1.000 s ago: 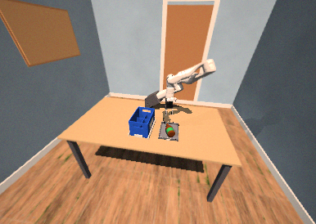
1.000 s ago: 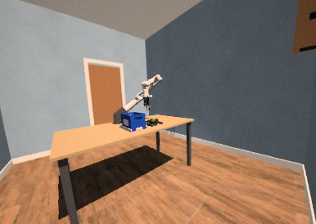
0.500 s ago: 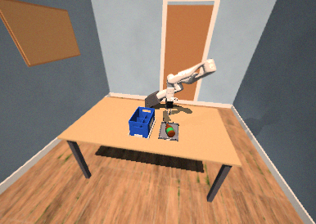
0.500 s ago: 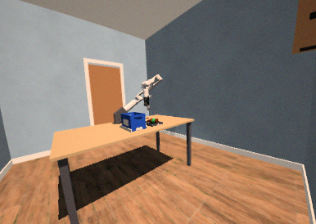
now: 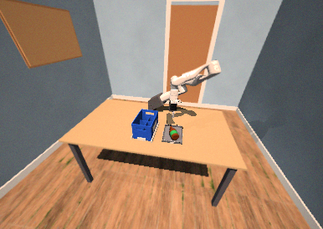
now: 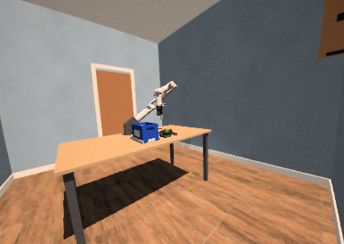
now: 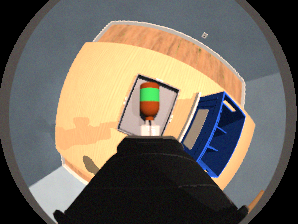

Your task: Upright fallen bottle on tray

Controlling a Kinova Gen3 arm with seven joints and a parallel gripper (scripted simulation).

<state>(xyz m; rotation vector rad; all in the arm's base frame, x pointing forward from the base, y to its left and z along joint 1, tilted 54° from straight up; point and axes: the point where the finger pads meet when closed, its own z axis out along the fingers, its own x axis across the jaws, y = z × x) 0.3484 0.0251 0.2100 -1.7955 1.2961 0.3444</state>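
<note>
The bottle lies 160 mm below my hand, 40 mm ahead of it and 20 mm to the left of it. Also, from my hand: blue crate: 260 mm to the right, 120 mm below, 50 mm ahead; then tray: 190 mm below, 30 mm ahead, 20 mm to the left.
</note>
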